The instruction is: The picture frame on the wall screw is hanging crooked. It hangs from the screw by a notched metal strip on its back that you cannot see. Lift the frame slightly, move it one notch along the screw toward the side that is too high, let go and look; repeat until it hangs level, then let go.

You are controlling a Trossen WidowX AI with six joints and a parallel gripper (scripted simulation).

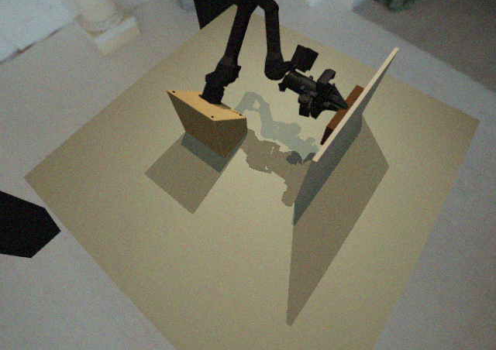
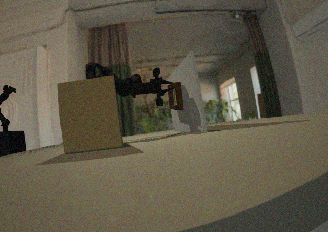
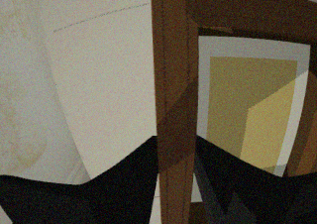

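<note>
The brown picture frame is 10 mm to the left of my gripper tip and 50 mm below it. Round my gripper tip: white wall panel (20 mm ahead, 10 mm to the right, 80 mm below).
</note>
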